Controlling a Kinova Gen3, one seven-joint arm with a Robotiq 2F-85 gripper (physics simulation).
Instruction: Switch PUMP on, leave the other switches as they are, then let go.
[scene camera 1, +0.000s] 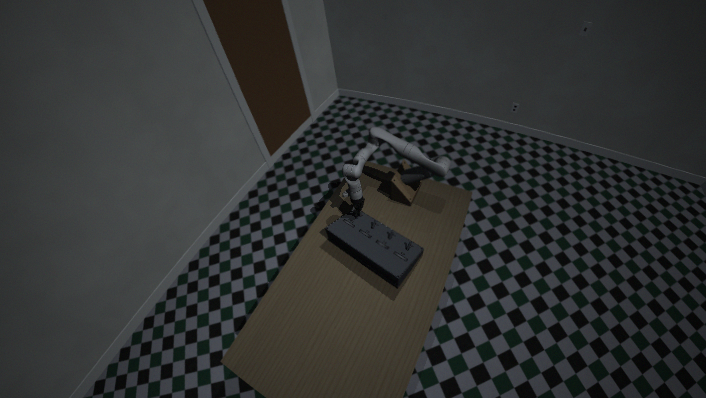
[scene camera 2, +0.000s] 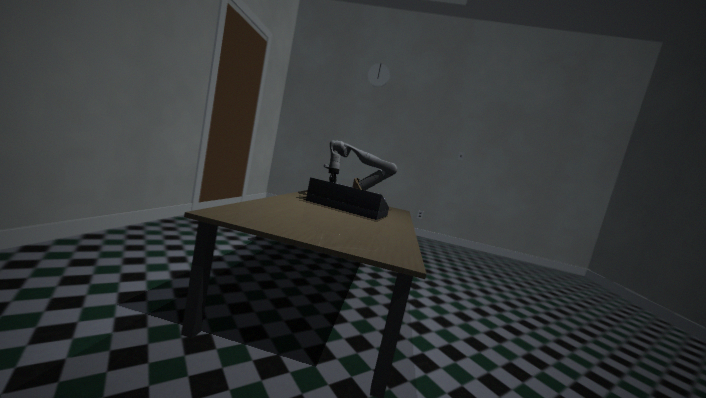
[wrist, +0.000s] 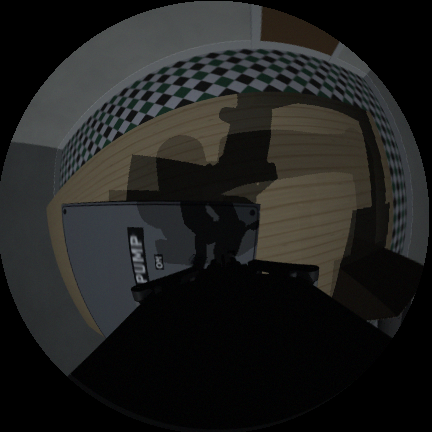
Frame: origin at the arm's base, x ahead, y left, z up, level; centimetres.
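Seen in the pictures: gripper, between the fingertips: (scene camera 1: 359, 215) (wrist: 222, 261); arm's base, origin of its link: (scene camera 1: 405, 177) (scene camera 2: 361, 186).
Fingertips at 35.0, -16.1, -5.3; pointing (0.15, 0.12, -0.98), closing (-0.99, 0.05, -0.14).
Observation:
Pixels of each thing's middle, then the offset from my fingertips to it, as dx, dy, dz. Level surfaces: height alone.
- dark grey switch box, middle of its body: (wrist: 170, 325) (scene camera 1: 373, 243) (scene camera 2: 348, 199) +13.2, +15.7, -2.0
- PUMP label, middle of its body: (wrist: 138, 260) +9.5, -1.9, +3.2
- wooden table, height of its surface: dz -7.9
A dark grey switch box (scene camera 1: 361, 245) (scene camera 2: 345, 197) (wrist: 100, 240) stands on the table. The PUMP label (wrist: 135, 255) and a small ON label (wrist: 159, 262) show at its end in the wrist view. My gripper (scene camera 1: 357, 214) (scene camera 2: 333, 180) (wrist: 222, 261) is shut with nothing between its fingers. It points down at the PUMP end of the box, low over the panel's edge. The PUMP lever and its OFF label are hidden behind the dark fingers and shadow, so the lever's position cannot be told. Three other levers (scene camera 1: 374, 225) (scene camera 1: 390, 234) (scene camera 1: 408, 245) stand along the box, away from the gripper.
The wooden table (scene camera 1: 320, 325) (scene camera 2: 300, 225) carries the box. A brown wooden wedge-shaped stand (scene camera 1: 404, 191) (wrist: 382, 285) is at the arm's base, behind the box. The arm (scene camera 1: 407, 150) (scene camera 2: 367, 157) arches over from there. The table's left edge lies close to the gripper.

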